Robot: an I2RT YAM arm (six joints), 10 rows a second.
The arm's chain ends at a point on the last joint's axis. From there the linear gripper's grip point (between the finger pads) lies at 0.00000 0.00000 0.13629 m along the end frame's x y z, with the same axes.
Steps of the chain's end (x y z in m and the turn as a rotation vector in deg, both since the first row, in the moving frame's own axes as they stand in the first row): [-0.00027 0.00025 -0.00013 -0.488 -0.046 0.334]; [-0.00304 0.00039 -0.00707 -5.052 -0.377 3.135]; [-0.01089 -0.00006 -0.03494 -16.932 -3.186 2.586]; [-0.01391 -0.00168 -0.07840 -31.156 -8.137 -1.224]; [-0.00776 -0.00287 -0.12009 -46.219 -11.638 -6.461]
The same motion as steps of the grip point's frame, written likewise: [-0.00038 0.00141 -0.00013 -0.488 -0.046 0.334]; [-0.00426 0.01236 -0.00760 -5.052 -0.377 3.135]; [-0.01925 0.03943 -0.04105 -16.932 -3.186 2.586]; [-0.03149 0.06879 -0.09936 -31.156 -8.137 -1.224]; [-0.02646 0.09608 -0.16454 -46.219 -11.638 -6.461]
